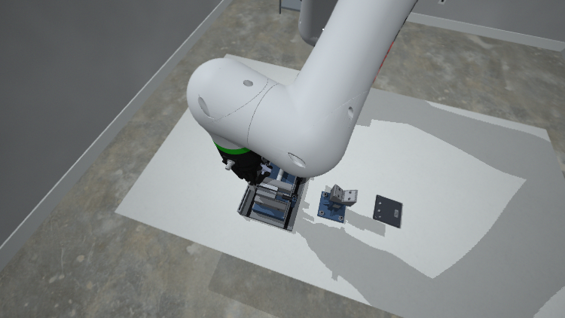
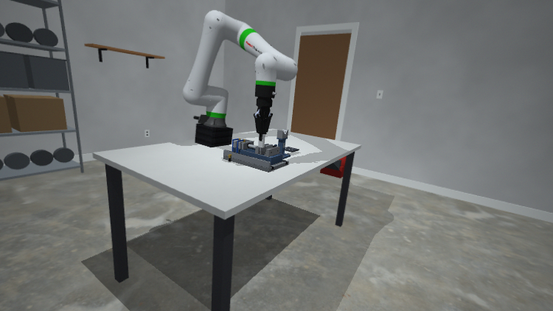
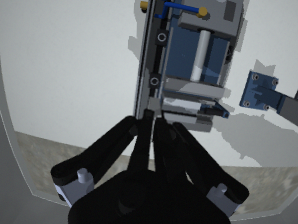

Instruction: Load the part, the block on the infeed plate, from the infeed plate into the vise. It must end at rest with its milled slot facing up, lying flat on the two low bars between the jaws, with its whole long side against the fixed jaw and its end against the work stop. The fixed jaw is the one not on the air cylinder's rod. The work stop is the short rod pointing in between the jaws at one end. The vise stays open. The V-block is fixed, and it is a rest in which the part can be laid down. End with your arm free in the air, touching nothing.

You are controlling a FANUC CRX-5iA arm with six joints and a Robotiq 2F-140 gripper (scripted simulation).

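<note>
Right now the part is 40 mm to the left of my hand and 40 mm below it. The rest, counted from my hand: air cylinder rod 90 mm behind, 70 mm to the left, 60 mm below; vise 70 mm behind, 70 mm to the left, 100 mm below; air cylinder 160 mm behind, 70 mm to the left, 60 mm below.
</note>
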